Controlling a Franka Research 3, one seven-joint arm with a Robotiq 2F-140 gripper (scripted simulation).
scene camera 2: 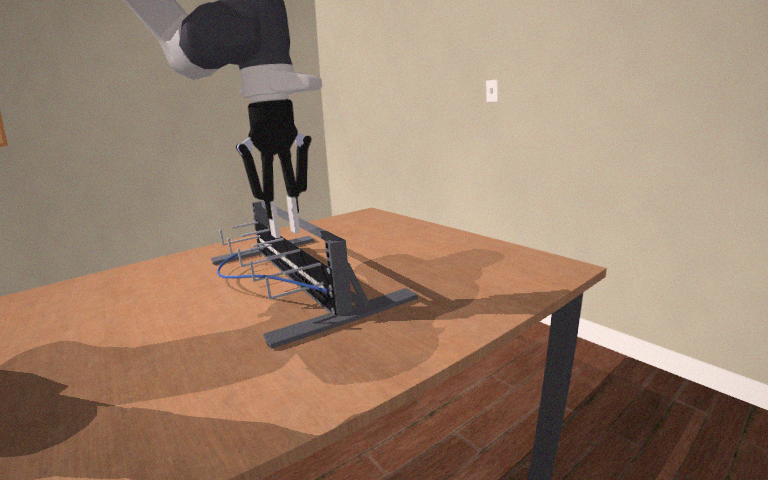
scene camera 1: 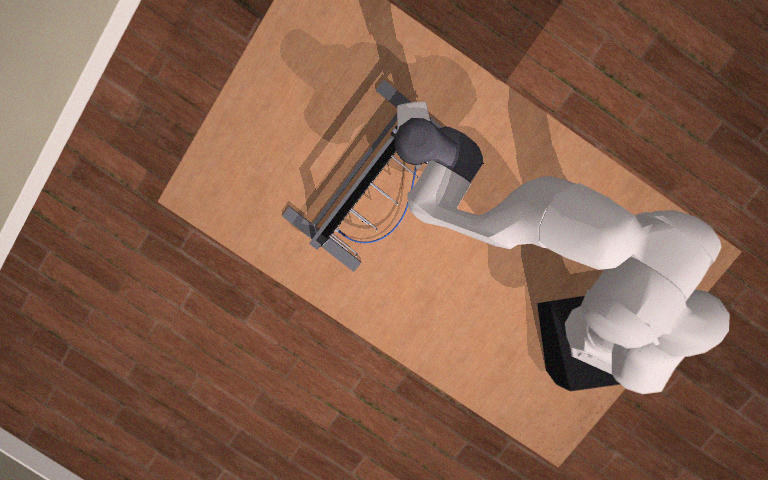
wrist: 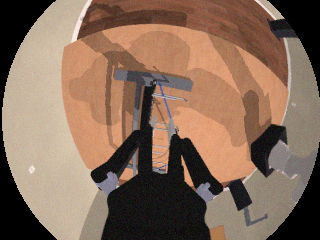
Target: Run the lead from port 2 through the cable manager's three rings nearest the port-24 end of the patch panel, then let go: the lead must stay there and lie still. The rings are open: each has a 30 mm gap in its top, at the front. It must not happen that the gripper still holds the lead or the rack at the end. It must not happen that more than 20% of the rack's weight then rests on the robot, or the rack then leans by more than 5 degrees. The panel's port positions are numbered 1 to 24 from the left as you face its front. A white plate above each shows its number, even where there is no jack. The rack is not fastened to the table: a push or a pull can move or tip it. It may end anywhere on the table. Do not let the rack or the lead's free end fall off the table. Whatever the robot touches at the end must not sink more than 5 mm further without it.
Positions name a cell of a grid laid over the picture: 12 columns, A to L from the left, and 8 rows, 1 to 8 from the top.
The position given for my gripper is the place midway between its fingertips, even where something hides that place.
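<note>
I can see a dark rack (scene camera 2: F5), and the rack is visible to me in scene camera 1 (scene camera 1: F4) too. My gripper (scene camera 2: E4) is there as well, and I find it again in the wrist view (wrist: G5).
</note>
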